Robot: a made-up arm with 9 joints. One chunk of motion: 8 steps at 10 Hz.
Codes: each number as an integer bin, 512 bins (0 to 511) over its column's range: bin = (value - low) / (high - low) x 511, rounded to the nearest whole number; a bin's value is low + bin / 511 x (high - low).
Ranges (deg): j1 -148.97..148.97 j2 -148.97..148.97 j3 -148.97..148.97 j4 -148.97..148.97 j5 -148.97..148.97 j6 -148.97..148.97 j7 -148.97..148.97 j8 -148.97..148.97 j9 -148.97..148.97
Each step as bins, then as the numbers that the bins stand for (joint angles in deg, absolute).
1 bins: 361 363 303 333 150 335 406 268 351
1 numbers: 61.51 62.68 27.70 45.19 -61.51 46.35 87.75 7.29 55.68
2 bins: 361 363 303 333 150 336 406 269 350
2 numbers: 61.51 62.68 27.70 45.19 -61.51 46.94 87.75 7.87 55.10
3 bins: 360 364 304 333 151 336 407 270 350
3 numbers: 60.93 63.26 28.28 45.19 -60.93 46.94 88.33 8.45 55.10
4 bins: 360 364 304 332 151 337 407 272 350
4 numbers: 60.93 63.26 28.28 44.60 -60.93 47.52 88.33 9.62 55.10
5 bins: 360 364 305 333 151 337 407 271 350
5 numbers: 60.93 63.26 28.86 45.19 -60.93 47.52 88.33 9.04 55.10
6 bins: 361 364 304 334 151 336 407 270 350
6 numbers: 61.51 63.26 28.28 45.77 -60.93 46.94 88.33 8.45 55.10
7 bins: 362 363 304 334 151 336 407 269 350
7 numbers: 62.10 62.68 28.28 45.77 -60.93 46.94 88.33 7.87 55.10
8 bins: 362 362 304 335 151 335 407 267 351
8 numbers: 62.10 62.10 28.28 46.35 -60.93 46.35 88.33 6.71 55.68
